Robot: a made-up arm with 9 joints. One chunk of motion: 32 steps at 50 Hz.
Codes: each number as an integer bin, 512 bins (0 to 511) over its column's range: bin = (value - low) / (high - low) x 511, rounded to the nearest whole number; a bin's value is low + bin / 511 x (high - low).
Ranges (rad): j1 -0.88..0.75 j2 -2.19..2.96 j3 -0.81..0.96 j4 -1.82..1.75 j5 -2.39..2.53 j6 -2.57..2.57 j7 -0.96..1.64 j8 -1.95..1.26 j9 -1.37..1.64
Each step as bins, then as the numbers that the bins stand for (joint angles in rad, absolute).
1 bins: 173 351 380 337 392 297 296 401 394
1 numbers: -0.3282 1.3475 0.5062 0.5344 1.3842 0.4174 0.5461 0.5690 0.9508
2 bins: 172 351 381 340 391 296 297 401 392
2 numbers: -0.3314 1.3475 0.5097 0.5553 1.3746 0.4074 0.5512 0.5690 0.9390
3 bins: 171 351 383 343 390 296 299 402 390
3 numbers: -0.3345 1.3475 0.5166 0.5763 1.3650 0.4074 0.5613 0.5753 0.9273
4 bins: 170 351 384 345 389 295 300 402 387
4 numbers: -0.3377 1.3475 0.5201 0.5903 1.3554 0.3973 0.5664 0.5753 0.9096
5 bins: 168 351 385 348 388 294 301 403 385
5 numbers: -0.3441 1.3475 0.5236 0.6112 1.3457 0.3873 0.5715 0.5816 0.8978
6 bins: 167 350 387 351 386 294 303 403 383
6 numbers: -0.3473 1.3374 0.5305 0.6322 1.3265 0.3873 0.5817 0.5816 0.8860
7 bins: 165 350 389 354 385 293 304 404 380
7 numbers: -0.3537 1.3374 0.5374 0.6532 1.3168 0.3772 0.5868 0.5878 0.8684
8 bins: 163 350 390 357 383 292 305 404 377
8 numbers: -0.3601 1.3374 0.5409 0.6741 1.2976 0.3671 0.5919 0.5878 0.8507
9 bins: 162 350 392 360 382 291 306 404 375
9 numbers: -0.3632 1.3374 0.5478 0.6951 1.2880 0.3571 0.5969 0.5878 0.8389
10 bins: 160 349 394 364 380 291 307 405 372
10 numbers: -0.3696 1.3273 0.5547 0.7230 1.2687 0.3571 0.6020 0.5941 0.8212
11 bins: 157 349 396 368 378 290 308 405 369
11 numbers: -0.3792 1.3273 0.5617 0.7510 1.2495 0.3470 0.6071 0.5941 0.8036
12 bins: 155 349 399 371 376 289 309 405 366
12 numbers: -0.3856 1.3273 0.5721 0.7719 1.2302 0.3370 0.6122 0.5941 0.7859
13 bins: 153 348 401 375 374 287 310 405 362
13 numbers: -0.3920 1.3172 0.5790 0.7999 1.2109 0.3168 0.6173 0.5941 0.7623
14 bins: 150 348 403 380 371 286 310 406 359
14 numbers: -0.4015 1.3172 0.5859 0.8348 1.1821 0.3068 0.6173 0.6004 0.7447
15 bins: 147 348 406 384 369 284 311 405 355
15 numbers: -0.4111 1.3172 0.5963 0.8627 1.1628 0.2867 0.6224 0.5941 0.7211
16 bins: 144 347 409 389 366 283 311 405 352
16 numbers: -0.4207 1.3072 0.6067 0.8977 1.1339 0.2766 0.6224 0.5941 0.7034
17 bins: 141 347 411 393 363 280 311 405 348
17 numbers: -0.4302 1.3072 0.6136 0.9256 1.1050 0.2464 0.6224 0.5941 0.6799
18 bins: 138 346 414 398 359 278 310 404 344
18 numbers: -0.4398 1.2971 0.6240 0.9605 1.0665 0.2263 0.6173 0.5878 0.6563
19 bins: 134 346 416 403 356 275 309 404 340
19 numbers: -0.4526 1.2971 0.6309 0.9955 1.0376 0.1961 0.6122 0.5878 0.6327
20 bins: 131 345 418 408 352 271 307 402 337
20 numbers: -0.4621 1.2870 0.6379 1.0304 0.9991 0.1559 0.6020 0.5753 0.6151
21 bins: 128 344 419 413 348 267 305 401 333
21 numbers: -0.4717 1.2769 0.6413 1.0653 0.9606 0.1157 0.5919 0.5690 0.5915
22 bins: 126 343 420 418 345 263 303 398 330
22 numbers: -0.4781 1.2668 0.6448 1.1003 0.9317 0.0754 0.5817 0.5502 0.5738
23 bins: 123 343 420 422 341 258 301 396 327
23 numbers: -0.4877 1.2668 0.6448 1.1282 0.8932 0.0251 0.5715 0.5376 0.5562
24 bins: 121 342 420 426 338 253 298 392 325
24 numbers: -0.4940 1.2568 0.6448 1.1562 0.8643 -0.0251 0.5562 0.5125 0.5444
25 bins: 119 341 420 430 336 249 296 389 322
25 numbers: -0.5004 1.2467 0.6448 1.1841 0.8451 -0.0654 0.5461 0.4936 0.5267
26 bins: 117 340 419 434 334 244 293 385 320
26 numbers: -0.5068 1.2366 0.6413 1.2121 0.8258 -0.1157 0.5308 0.4685 0.5149
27 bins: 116 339 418 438 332 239 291 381 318
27 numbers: -0.5100 1.2265 0.6379 1.2400 0.8066 -0.1660 0.5206 0.4434 0.5032
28 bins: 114 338 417 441 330 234 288 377 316
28 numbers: -0.5164 1.2165 0.6344 1.2610 0.7873 -0.2163 0.5054 0.4182 0.4914
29 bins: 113 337 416 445 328 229 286 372 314
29 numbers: -0.5195 1.2064 0.6309 1.2889 0.7680 -0.2666 0.4952 0.3868 0.4796
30 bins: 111 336 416 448 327 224 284 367 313
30 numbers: -0.5259 1.1963 0.6309 1.3099 0.7584 -0.3168 0.4850 0.3554 0.4737
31 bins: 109 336 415 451 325 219 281 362 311
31 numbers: -0.5323 1.1963 0.6275 1.3308 0.7392 -0.3671 0.4697 0.3240 0.4619
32 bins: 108 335 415 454 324 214 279 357 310
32 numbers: -0.5355 1.1862 0.6275 1.3518 0.7295 -0.4174 0.4596 0.2926 0.4560
